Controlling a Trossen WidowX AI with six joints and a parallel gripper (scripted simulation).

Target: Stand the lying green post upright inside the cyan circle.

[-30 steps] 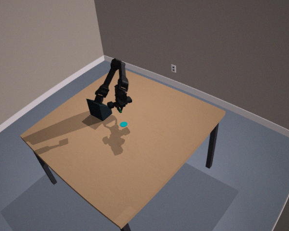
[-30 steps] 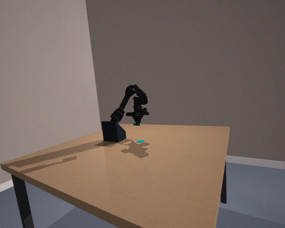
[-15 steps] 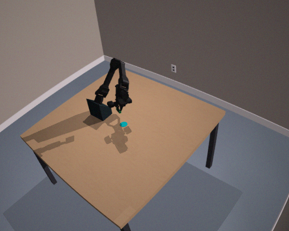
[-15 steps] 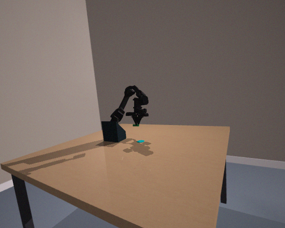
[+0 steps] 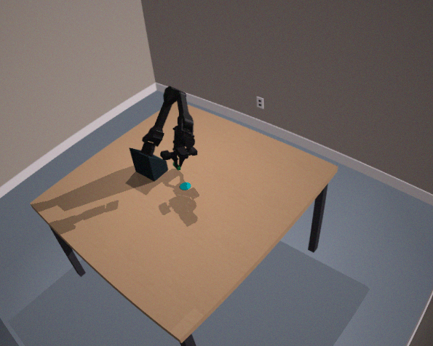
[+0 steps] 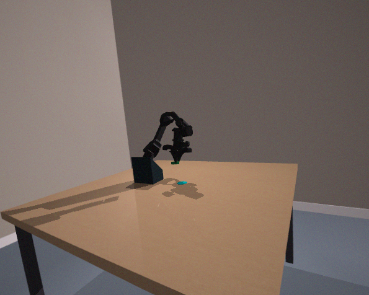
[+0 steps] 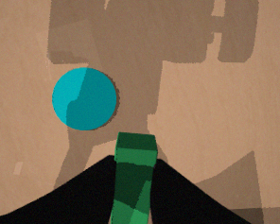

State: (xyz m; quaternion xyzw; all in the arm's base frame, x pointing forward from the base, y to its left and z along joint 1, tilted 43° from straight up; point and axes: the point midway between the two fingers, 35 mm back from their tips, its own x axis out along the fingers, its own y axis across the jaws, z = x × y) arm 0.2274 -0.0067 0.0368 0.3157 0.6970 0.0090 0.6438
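The cyan circle is 130 mm below my gripper tip, 20 mm ahead of it and 10 mm to the left of it. Also, from my gripper tip: green post: 20 mm behind, 10 mm to the left.
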